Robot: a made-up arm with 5 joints.
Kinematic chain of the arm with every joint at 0, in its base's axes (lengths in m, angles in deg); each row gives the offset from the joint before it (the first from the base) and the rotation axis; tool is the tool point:
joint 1: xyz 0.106 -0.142 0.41 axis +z
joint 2: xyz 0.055 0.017 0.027 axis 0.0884 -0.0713 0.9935
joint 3: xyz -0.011 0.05 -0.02 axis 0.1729 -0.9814 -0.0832
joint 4: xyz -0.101 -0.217 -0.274 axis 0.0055 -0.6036 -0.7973
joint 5: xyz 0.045 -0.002 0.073 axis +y
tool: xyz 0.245 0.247 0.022
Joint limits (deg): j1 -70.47..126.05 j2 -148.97..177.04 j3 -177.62..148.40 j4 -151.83..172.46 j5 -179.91..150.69
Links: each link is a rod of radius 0.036 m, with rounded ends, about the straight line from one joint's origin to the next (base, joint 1, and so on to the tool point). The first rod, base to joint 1, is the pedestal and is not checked.
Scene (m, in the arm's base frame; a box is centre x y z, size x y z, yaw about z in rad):
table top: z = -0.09
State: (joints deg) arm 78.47 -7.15 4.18 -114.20 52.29
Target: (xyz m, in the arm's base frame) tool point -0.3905 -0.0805 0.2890
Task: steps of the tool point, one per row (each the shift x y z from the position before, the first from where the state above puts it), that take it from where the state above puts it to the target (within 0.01 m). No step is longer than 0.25 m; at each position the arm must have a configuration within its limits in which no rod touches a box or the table.
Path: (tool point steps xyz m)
1: -0.1066 0.1514 -0.0913
2: -0.0224 0.1922 -0.0433
3: 0.0585 0.1797 0.0139
4: -0.0083 0.0414 0.0100
5: -0.0588 0.0383 0.0374
6: -0.0981 -0.0007 0.0634
7: -0.1051 -0.0616 0.0857
8: -0.0722 -0.1206 0.1026

